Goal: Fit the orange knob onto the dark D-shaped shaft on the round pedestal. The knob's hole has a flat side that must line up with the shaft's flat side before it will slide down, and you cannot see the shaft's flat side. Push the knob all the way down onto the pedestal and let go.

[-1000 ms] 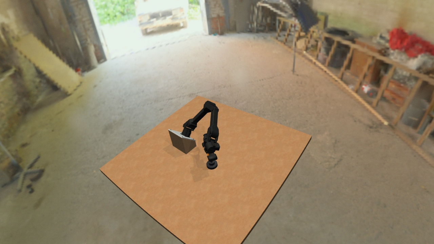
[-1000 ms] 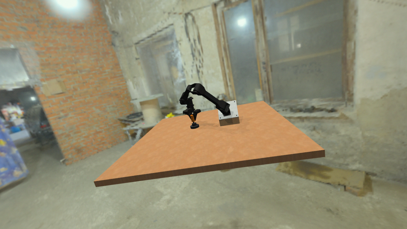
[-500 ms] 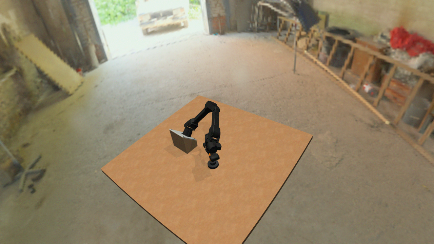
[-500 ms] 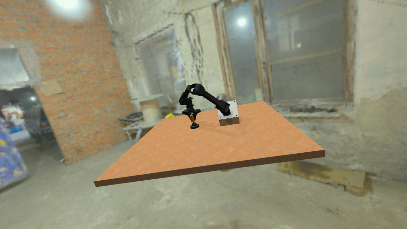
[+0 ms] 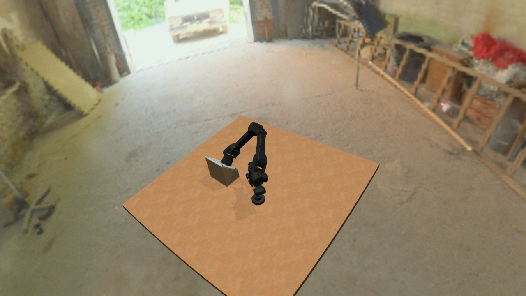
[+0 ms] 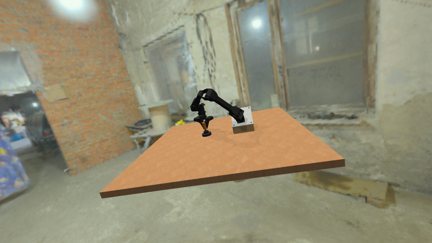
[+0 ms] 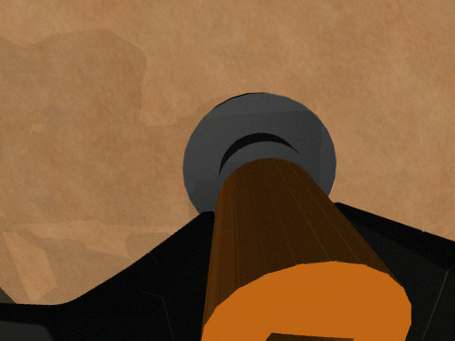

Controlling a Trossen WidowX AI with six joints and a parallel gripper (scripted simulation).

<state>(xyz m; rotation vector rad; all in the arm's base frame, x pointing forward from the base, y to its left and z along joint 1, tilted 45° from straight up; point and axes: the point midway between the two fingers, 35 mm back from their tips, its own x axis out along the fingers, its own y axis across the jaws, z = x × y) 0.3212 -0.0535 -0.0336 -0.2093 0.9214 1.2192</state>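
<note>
Now: the orange knob 2 cm above my gripper tip. The rest, counted from my gripper tip: pedestal (4 cm below).
</note>
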